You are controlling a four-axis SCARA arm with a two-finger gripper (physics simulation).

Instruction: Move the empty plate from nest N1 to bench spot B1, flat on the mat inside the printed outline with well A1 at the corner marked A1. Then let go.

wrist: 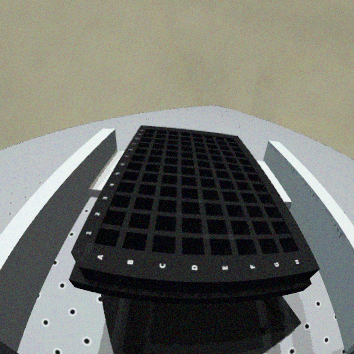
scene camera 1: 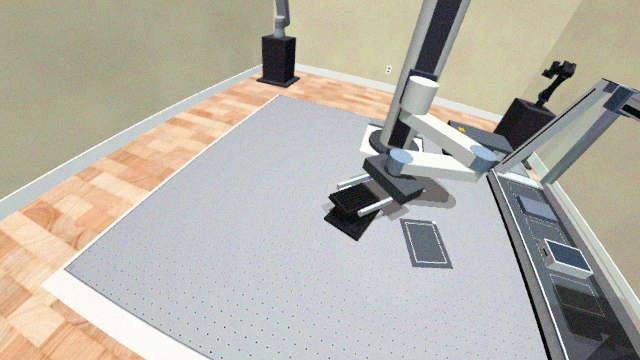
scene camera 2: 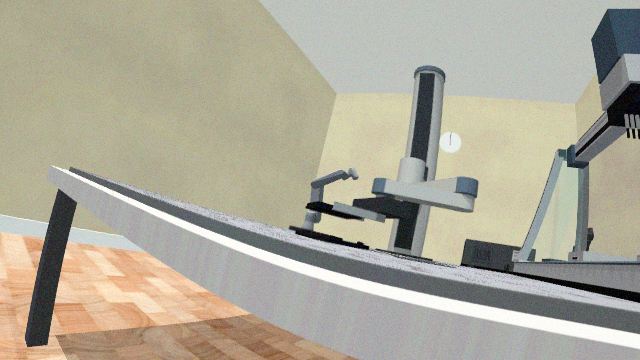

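Pixels of known places: gripper, fingertip midpoint: [wrist: 192, 146] [scene camera 1: 348, 199] [scene camera 2: 325, 205]; arm's base at its link origin: [scene camera 1: 393, 145].
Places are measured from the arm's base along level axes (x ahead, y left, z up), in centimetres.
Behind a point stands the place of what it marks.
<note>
The black plate [scene camera 1: 354, 197] @[x 53.3, y -11.3, z 10.0 cm] [scene camera 2: 334, 210] @[x 56.7, y -9.2, z 9.2 cm] [wrist: 192, 200] @[x 51.2, y -9.1, z 10.1 cm] is held level above the black nest [scene camera 1: 350, 224] @[x 57.2, y -10.0, z 2.5 cm] [scene camera 2: 327, 239] @[x 61.5, y -7.0, z 1.9 cm] [wrist: 200, 325] @[x 47.9, y -8.1, z 2.5 cm], with a gap between them. My gripper [scene camera 1: 354, 198] @[x 55.1, y -12.8, z 10.2 cm] [wrist: 192, 146] @[x 55.1, y -12.8, z 10.2 cm] is shut on the plate, one finger along each long side. In the wrist view the row letters A to H run along the plate's near edge, with A at the left. The bench mat with a printed white outline [scene camera 1: 426, 243] @[x 54.3, y 14.0, z 1.5 cm] lies on the bench to the right of the nest in scene camera 1. The corner mark A1 is too small to read.
The arm's column [scene camera 1: 425, 65] @[x 7.7, y -0.2, z 39.8 cm] [scene camera 2: 425, 115] @[x 7.7, y 1.0, z 61.8 cm] stands behind the gripper. A dark box [scene camera 1: 480, 137] @[x -9.4, y 39.2, z 12.8 cm] [scene camera 2: 487, 253] @[x -3.4, y 34.9, z 8.1 cm] is beyond it. At the right are a deck [scene camera 1: 537, 231] @[x 38.5, y 52.9, z 6.2 cm] with a white-framed blue-topped block [scene camera 1: 567, 257] @[x 49.9, y 55.8, z 9.3 cm] and a gantry frame [scene camera 1: 580, 135] @[x 10.0, y 62.5, z 32.6 cm] [scene camera 2: 542, 205] @[x 9.9, y 52.1, z 27.9 cm].
</note>
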